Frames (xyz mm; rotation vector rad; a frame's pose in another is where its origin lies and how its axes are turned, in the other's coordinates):
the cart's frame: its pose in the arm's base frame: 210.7 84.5 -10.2 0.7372 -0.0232 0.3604
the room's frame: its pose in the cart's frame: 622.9 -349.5 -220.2 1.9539 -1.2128 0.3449
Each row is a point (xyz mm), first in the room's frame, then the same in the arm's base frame.
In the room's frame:
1: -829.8 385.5 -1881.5
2: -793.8 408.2 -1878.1
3: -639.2 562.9 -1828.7
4: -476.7 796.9 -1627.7
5: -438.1 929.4 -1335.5
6: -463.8 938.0 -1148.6
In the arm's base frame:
1: -19.4 698.1 1503.9
2: -7.8 657.1 1506.1
3: 4.4 434.1 1486.0
4: -28.0 127.5 1323.2
5: -83.0 -34.2 1048.8
6: -104.6 -48.0 861.7

